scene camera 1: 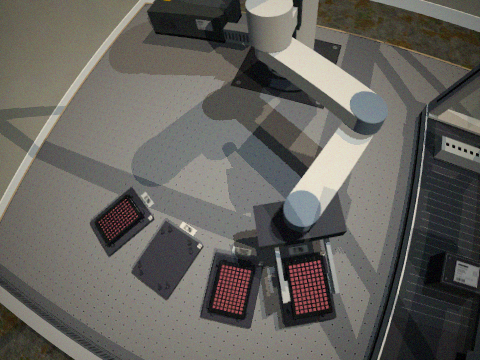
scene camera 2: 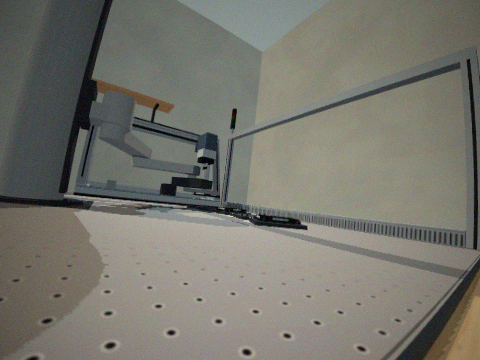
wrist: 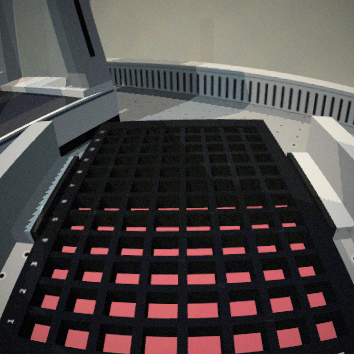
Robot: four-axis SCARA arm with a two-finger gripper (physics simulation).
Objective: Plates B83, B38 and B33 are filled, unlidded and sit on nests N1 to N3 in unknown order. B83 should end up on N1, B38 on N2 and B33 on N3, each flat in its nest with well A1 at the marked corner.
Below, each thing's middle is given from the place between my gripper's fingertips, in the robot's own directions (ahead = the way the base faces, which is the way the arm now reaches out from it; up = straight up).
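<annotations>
With the nest N1 (scene camera 1: 286, 307) as my reference, I find my hand 9 cm above it, 2 cm past it and 1 cm to the left of it. The out nest (scene camera 1: 205, 313) is 17 cm to the right of my hand, 4 cm ahead of it and 9 cm below it. Nest N2 (scene camera 1: 167, 258) is 3 cm ahead of my hand, 9 cm below it and 36 cm to the right of it, while nest N3 (scene camera 1: 137, 228) sits 53 cm to the right of my hand, 1 cm behind it and 9 cm below it.
</annotations>
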